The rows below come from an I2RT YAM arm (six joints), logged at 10 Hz.
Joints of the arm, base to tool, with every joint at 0 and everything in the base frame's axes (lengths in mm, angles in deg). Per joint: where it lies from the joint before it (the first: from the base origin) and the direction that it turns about. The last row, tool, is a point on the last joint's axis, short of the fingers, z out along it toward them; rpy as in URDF.
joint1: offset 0 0 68 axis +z
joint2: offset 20 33.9 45.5 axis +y
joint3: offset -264 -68.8 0 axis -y
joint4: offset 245 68.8 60 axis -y
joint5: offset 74 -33.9 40.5 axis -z
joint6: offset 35.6 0 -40.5 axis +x
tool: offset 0 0 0 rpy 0 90 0
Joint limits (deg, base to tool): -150..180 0..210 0..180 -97..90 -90..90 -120..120
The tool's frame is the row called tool.
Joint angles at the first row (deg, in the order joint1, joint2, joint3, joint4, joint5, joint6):
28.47, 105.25, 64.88, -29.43, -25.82, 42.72
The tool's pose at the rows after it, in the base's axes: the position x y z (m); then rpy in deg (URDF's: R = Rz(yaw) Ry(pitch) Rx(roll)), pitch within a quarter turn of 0, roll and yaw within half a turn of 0:
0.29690 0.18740 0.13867 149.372 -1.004 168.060
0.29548 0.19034 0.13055 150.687 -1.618 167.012
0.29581 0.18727 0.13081 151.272 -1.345 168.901
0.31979 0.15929 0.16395 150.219 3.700 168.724
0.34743 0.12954 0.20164 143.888 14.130 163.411
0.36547 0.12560 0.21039 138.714 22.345 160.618
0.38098 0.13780 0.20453 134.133 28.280 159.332
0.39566 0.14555 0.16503 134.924 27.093 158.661
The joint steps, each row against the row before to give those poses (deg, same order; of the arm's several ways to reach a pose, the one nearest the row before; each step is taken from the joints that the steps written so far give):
1.53, 1.34, -2.58, 4.66, 2.92, 3.78
0.63, 1.18, -0.35, 0.74, 1.10, 1.46
-0.48, 0.02, 0.29, -1.44, -0.22, -2.64
-5.79, -2.67, 4.63, -5.14, 0.24, -6.56
-5.95, -3.37, 2.62, 5.40, 0.09, -1.99
-1.35, 0.49, 0.20, 9.57, 0.52, -0.67
1.05, 3.03, 0.11, 10.16, 0.50, 0.02
0.46, 7.00, 0.04, 6.02, 0.99, 1.22

